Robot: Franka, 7 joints.
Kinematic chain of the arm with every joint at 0, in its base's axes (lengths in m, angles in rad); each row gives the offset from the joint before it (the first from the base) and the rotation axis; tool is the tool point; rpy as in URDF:
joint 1: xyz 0 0 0.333 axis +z
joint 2: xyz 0 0 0 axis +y
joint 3: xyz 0 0 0.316 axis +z
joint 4: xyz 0.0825 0 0 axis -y
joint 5: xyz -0.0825 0 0.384 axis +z
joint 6: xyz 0 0 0 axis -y
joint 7: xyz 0.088 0 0 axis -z
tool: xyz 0 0 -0.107 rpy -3.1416 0 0
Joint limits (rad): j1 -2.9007..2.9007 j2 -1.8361..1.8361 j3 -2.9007..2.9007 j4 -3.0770..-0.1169 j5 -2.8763..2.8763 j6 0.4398..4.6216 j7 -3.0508..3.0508
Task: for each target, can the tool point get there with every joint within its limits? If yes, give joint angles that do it. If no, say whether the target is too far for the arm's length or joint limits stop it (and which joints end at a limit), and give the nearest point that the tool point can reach.
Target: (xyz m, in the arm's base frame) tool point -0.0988 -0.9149 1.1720
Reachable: no: too far | nearest point -0.0681 -0.6303 0.9110 | short by 0.387 m
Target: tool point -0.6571 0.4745 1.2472
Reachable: no: too far | nearest point -0.4614 0.3332 0.9749 | short by 0.364 m
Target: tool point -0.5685 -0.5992 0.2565
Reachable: yes | joints -2.4360 1.1675 0.0758 -0.8208 1.6036 2.0251 0.8507
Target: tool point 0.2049 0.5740 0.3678
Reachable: yes | joints -0.0151 1.1728 1.6149 -1.9421 -1.3263 1.9110 -1.4130
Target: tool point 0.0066 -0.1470 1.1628
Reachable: yes | joints 0.1921 -0.2993 -0.3518 -0.5045 -1.4925 2.0084 -1.8395
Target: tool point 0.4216 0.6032 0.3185
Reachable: yes | joints 0.0888 1.5454 1.6653 -1.3880 1.7534 3.0767 -2.2126
